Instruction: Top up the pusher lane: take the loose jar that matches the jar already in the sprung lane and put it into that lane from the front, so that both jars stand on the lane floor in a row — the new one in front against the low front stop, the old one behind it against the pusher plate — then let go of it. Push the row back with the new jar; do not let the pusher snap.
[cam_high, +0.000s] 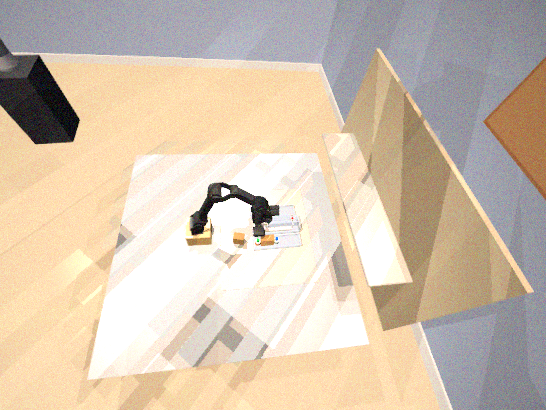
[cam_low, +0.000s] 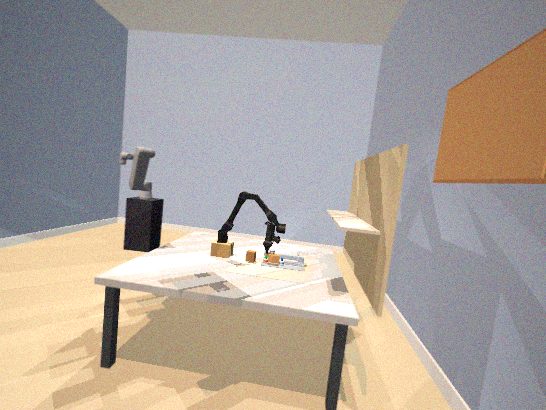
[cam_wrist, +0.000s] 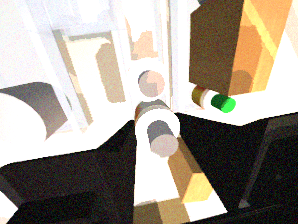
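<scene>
Now: gripper tip 110 mm past the brown block, 40 mm to the left of it and 20 mm above it.
</scene>
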